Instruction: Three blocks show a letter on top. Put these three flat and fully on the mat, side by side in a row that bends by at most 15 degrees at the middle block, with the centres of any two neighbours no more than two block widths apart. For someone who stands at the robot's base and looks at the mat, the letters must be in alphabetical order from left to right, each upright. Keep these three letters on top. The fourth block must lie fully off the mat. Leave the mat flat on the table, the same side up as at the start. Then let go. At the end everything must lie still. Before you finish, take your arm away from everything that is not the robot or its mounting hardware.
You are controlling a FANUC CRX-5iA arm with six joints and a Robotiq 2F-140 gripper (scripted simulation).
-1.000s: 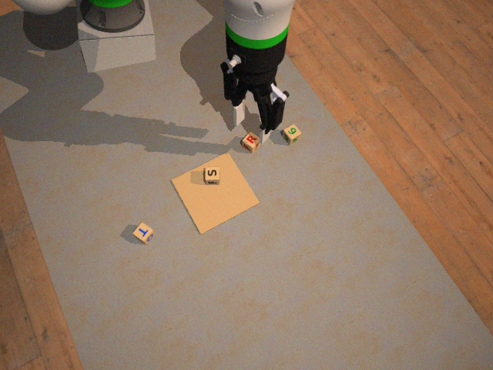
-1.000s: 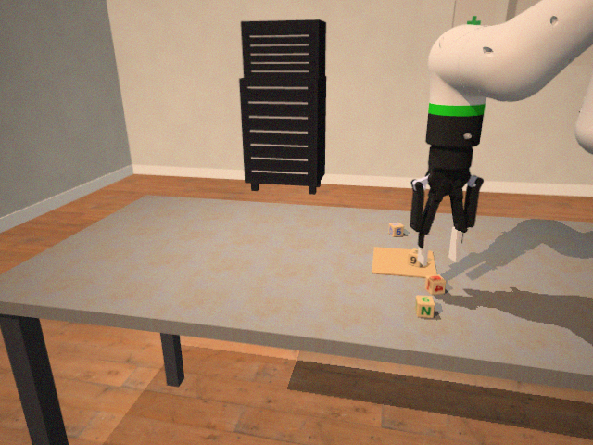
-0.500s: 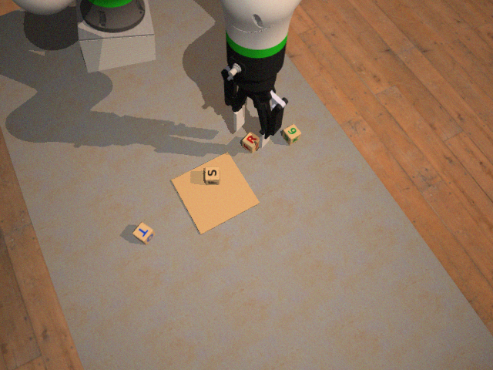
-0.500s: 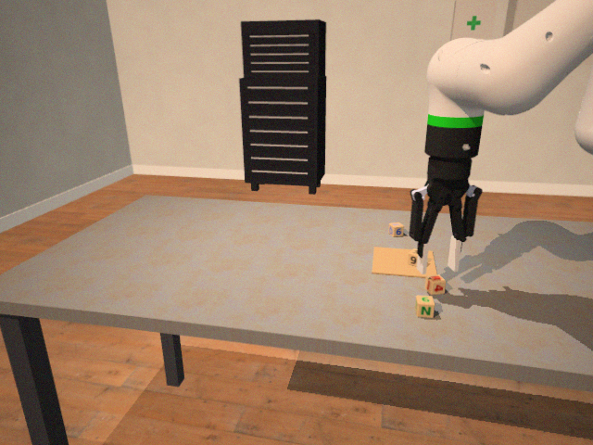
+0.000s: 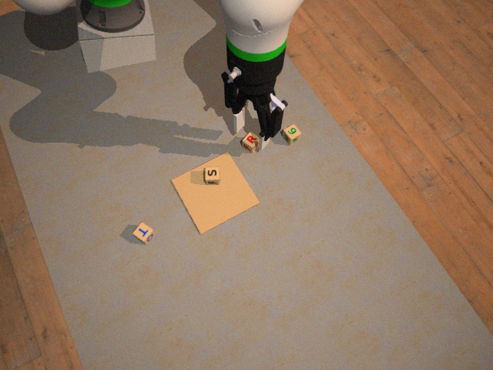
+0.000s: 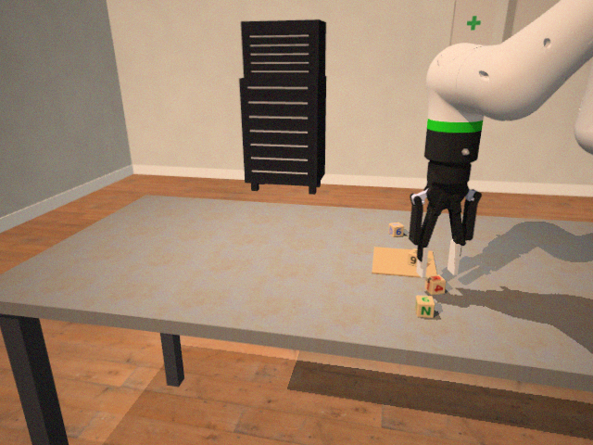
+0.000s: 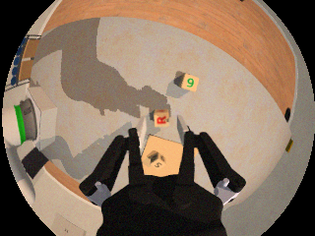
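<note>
Now: the S block 2 cm ahead of my hand, 12 cm to the right of it and 5 cm below it. The rest, counted from my hand: tan mat 5 cm ahead, 13 cm to the right, 7 cm below; then green-marked block 3 cm ahead, 9 cm to the left, 6 cm below.
</note>
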